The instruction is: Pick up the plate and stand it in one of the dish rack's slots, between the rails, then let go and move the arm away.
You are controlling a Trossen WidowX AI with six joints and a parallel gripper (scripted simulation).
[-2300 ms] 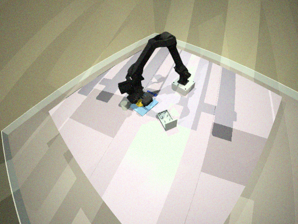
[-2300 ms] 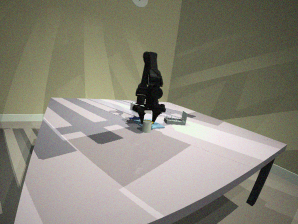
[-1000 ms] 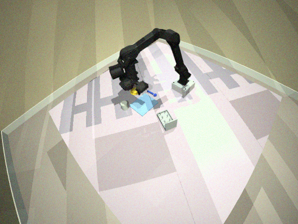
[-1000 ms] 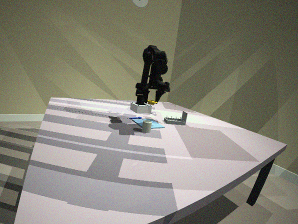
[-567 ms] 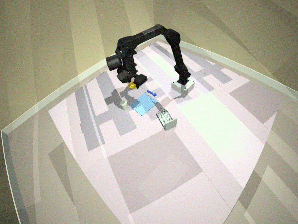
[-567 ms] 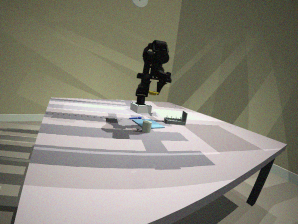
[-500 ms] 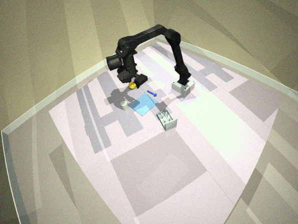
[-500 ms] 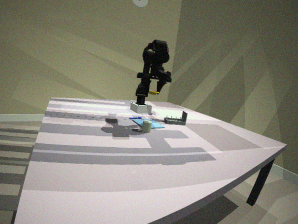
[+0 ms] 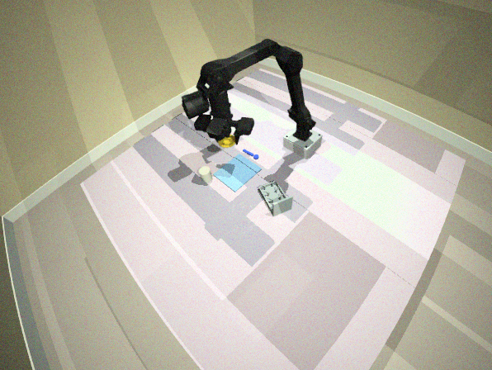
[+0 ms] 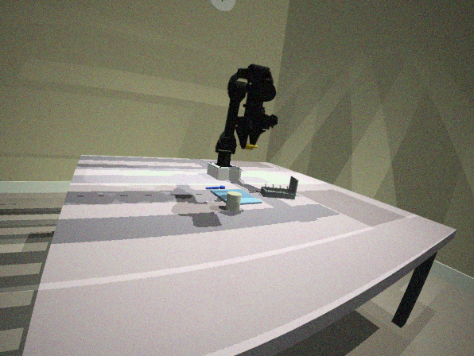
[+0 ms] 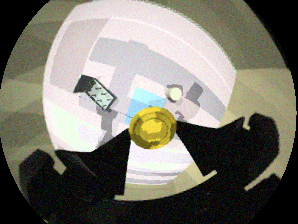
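Now: the grey dish rack 10 mm behind my gripper tip, 190 mm to the left of it and 160 mm below it. From my gripper tip the other things lie so: blue mat (20 mm behind, 10 mm to the right, 180 mm below); then yellow plate (10 mm above); then white cup (80 mm ahead, 80 mm to the right, 160 mm below).
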